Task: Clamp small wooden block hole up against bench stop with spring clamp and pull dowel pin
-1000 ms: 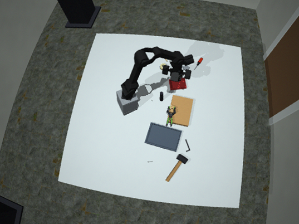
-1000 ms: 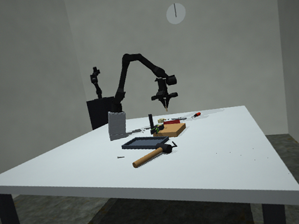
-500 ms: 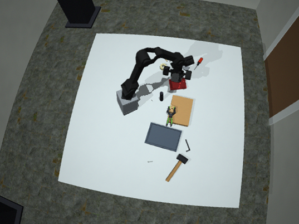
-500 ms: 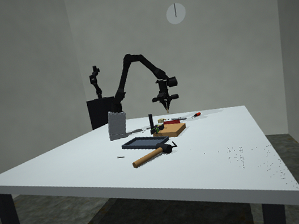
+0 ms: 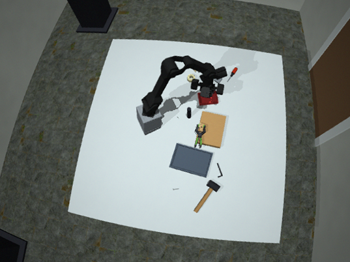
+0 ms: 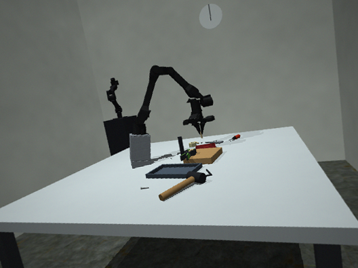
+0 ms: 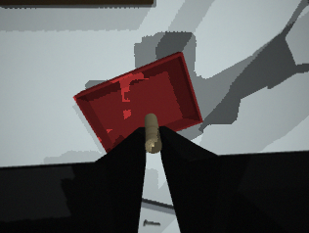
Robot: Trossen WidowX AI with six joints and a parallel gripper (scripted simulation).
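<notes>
The red tray is 1 cm ahead of my hand, 1 cm to the left of it and 13 cm below it. The rest, counted from my hand: dowel pin (4 cm below); scraper (3 cm ahead, 18 cm to the left, 13 cm below); small wooden block (20 cm to the right, 9 cm below).
</notes>
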